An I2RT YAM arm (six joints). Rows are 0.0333 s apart.
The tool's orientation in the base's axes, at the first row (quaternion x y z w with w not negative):
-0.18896 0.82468 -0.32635 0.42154
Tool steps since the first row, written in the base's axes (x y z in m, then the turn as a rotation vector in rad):
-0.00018 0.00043 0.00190 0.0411 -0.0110 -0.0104
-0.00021 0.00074 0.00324 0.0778 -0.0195 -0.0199
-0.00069 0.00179 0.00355 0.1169 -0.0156 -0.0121
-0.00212 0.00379 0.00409 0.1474 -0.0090 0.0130
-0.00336 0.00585 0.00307 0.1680 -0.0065 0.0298
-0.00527 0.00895 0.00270 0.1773 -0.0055 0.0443
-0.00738 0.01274 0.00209 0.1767 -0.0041 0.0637
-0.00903 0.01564 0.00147 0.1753 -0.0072 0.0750
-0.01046 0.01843 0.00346 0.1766 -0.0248 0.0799
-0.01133 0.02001 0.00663 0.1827 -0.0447 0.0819
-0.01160 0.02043 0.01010 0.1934 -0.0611 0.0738
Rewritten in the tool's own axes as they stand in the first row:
-0.00124 -0.00101 -0.00113 -0.0112 -0.0021 0.0423
-0.00217 -0.00172 -0.00185 -0.0218 -0.0029 0.0797
-0.00269 -0.00117 -0.00278 -0.0509 -0.0070 0.1068
-0.00335 -0.00006 -0.00494 -0.0866 -0.0209 0.1185
-0.00326 0.00217 -0.00629 -0.1095 -0.0316 0.1271
-0.00378 0.00471 -0.00887 -0.1237 -0.0413 0.1281
-0.00444 0.00793 -0.01177 -0.1353 -0.0538 0.1187
-0.00484 0.01050 -0.01395 -0.1392 -0.0639 0.1139
-0.00680 0.01116 -0.01704 -0.1324 -0.0799 0.1195
-0.00904 0.01011 -0.01972 -0.1253 -0.0958 0.1312
-0.01112 0.00800 -0.02160 -0.1172 -0.1023 0.1496

